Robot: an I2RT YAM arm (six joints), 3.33 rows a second.
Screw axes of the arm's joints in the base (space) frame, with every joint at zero. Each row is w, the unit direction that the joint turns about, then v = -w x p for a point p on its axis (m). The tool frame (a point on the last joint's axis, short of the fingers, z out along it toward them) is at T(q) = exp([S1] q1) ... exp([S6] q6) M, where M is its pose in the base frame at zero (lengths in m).
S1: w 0 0 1 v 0 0 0
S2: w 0 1 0 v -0.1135 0 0.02
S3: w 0 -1 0 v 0.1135 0 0.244
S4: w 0 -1 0 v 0.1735 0 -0.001
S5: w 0 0 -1 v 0 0.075 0
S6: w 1 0 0 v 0 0.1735 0
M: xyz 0.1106 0 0.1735 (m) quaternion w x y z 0.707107 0 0.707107 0
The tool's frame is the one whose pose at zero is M.
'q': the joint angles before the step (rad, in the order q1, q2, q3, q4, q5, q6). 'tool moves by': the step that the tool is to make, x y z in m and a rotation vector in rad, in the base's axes. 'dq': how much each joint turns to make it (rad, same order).
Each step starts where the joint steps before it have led.
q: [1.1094, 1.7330, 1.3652, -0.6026, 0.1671, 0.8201]
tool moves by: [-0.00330, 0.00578, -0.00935, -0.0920, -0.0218, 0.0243]
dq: [0.0190, 0.0401, 0.0248, -0.0509, 0.0476, -0.0373]
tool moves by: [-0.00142, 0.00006, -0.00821, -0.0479, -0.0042, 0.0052]
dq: [0.0054, 0.0155, -0.0062, -0.0171, 0.0212, -0.0120]
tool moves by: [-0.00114, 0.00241, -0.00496, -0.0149, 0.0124, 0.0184]
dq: [0.0044, 0.0146, 0.0018, -0.0036, -0.0109, -0.0103]
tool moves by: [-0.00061, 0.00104, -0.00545, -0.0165, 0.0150, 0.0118]
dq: [0.0016, 0.0127, -0.0019, -0.0054, -0.0106, -0.0062]
